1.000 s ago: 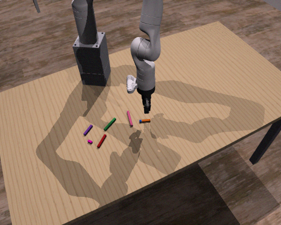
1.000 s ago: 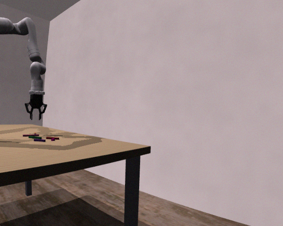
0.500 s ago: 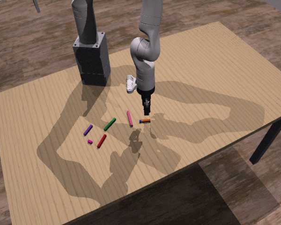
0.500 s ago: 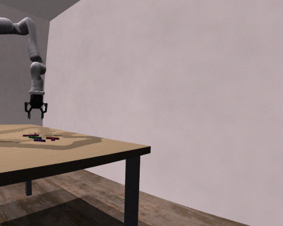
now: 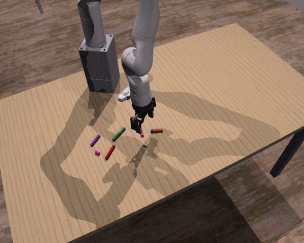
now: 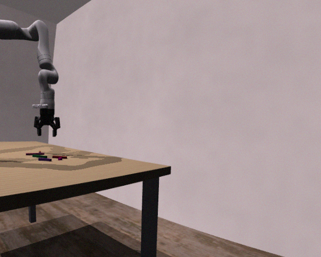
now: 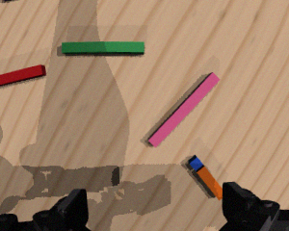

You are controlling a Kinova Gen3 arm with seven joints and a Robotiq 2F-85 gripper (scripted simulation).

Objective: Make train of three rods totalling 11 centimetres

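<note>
Right now the purple rod is 13 cm behind my hand, 18 cm to the right of it and 10 cm below it. From my hand the other things lie so: orange rod 7 cm to the left, 10 cm below; blue rod 1 cm behind, 4 cm to the left, 10 cm below; pink rod 6 cm behind, 1 cm to the left, 10 cm below.
</note>
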